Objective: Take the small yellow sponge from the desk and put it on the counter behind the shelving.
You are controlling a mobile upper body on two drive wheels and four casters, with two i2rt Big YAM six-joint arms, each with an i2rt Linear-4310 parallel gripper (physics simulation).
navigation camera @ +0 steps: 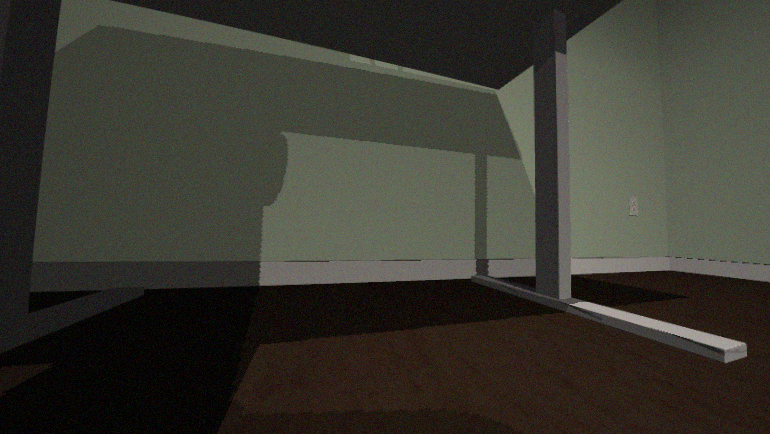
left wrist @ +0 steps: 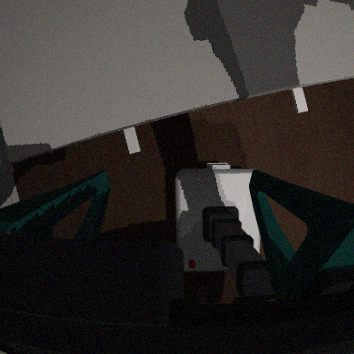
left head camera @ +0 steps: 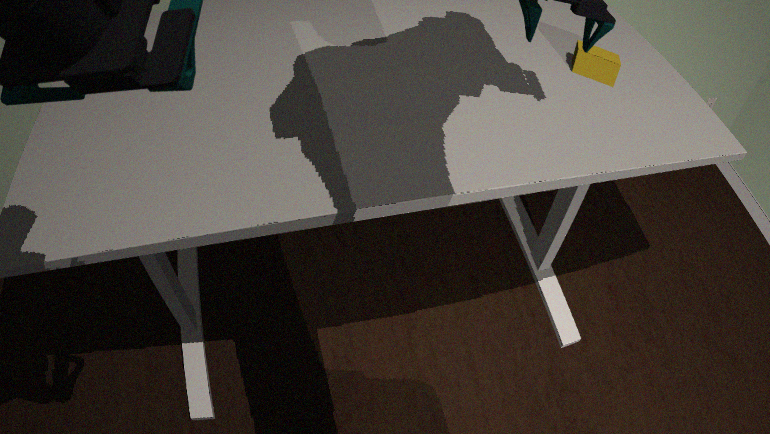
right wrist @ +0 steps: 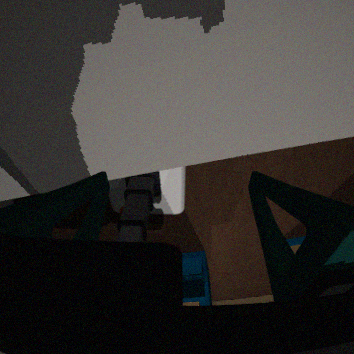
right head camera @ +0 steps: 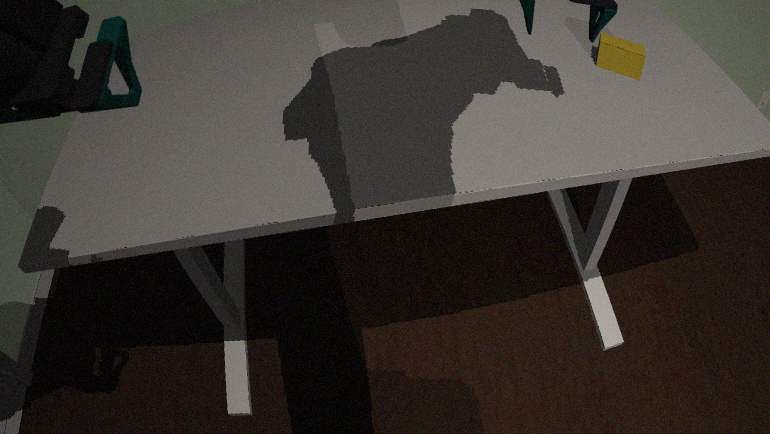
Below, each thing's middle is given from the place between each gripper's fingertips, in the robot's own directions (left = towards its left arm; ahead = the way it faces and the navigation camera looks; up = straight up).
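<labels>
My left hand is 300 mm above the small yellow sponge [right head camera: 618, 55], and it's also 560 mm short of the sponge and 650 mm to the left of it.
As for my right hand, that's 150 mm above the sponge, 200 mm to the left of it and 210 mm short of it.
</labels>
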